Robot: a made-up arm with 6 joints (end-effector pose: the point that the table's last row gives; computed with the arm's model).
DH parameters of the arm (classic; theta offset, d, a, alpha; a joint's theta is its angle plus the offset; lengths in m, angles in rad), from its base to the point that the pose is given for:
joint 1: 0 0.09 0 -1.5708
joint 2: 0.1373 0 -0.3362 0
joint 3: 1.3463 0 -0.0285 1.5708
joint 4: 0 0.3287 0 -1.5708
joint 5: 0 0 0 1.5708
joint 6: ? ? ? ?
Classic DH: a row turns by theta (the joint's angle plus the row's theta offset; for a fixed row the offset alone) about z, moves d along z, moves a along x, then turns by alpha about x.
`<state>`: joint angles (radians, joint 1 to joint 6).
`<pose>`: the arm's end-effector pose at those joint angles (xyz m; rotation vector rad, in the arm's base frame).
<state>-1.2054 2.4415 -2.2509 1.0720 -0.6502 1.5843</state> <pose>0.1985 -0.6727 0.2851 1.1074 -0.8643 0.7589</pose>
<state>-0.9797 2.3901 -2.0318 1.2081 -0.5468 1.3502</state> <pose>0.3424 -0.6003 0.2179 1.5367 -0.6688 0.7540</pose>
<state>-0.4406 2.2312 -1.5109 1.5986 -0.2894 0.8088</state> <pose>0.5318 -0.2834 0.0940 2.2882 0.1680 0.7707</pose>
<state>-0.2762 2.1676 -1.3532 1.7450 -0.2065 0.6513</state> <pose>0.5359 -0.1736 0.0724 2.4215 0.4636 0.7963</pose>
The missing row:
joint 6: 0 0.1034 0 0
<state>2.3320 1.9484 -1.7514 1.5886 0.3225 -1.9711</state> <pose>-0.4327 0.4067 0.3647 -1.9904 0.1366 1.6527</pose>
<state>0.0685 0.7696 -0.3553 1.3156 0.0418 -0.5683</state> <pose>0.2100 0.0186 0.2419 0.6233 1.8502 0.5849</pose>
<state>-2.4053 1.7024 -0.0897 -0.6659 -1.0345 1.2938</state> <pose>-0.1149 -0.1783 0.0374 2.0812 0.1297 -0.3018</pose>
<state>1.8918 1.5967 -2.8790 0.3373 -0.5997 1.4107</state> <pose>0.0008 0.0588 0.8441 -0.3024 0.4779 -2.6134</pose>
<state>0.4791 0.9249 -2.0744 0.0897 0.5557 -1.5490</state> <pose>-0.0047 0.0031 0.7687 -0.7890 0.4786 -0.9044</pose>
